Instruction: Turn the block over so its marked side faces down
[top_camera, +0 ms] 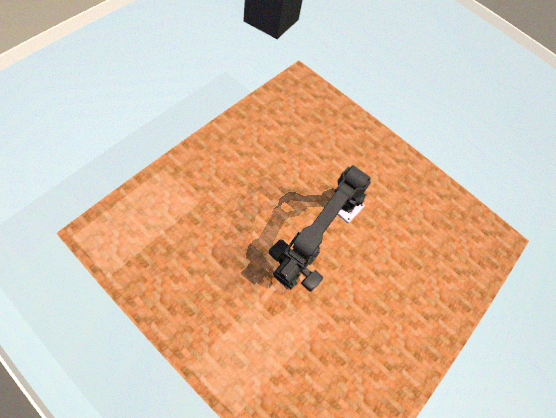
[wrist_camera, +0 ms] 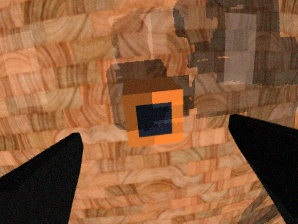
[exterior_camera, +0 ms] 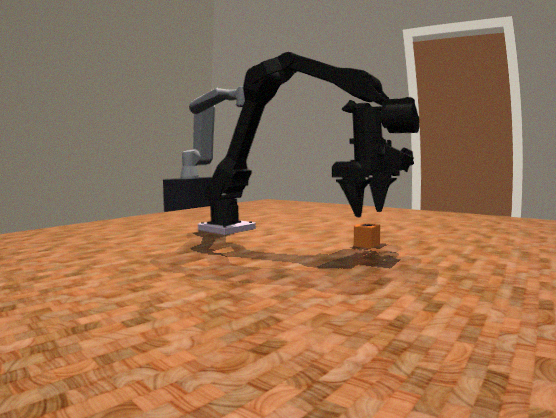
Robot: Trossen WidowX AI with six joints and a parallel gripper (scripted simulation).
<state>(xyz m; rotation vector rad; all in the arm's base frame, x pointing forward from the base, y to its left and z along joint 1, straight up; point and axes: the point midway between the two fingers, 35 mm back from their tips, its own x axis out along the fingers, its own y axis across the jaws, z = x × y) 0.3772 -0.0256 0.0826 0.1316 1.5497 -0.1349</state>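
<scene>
Now: gripper tip 30 mm above the orange block.
</scene>
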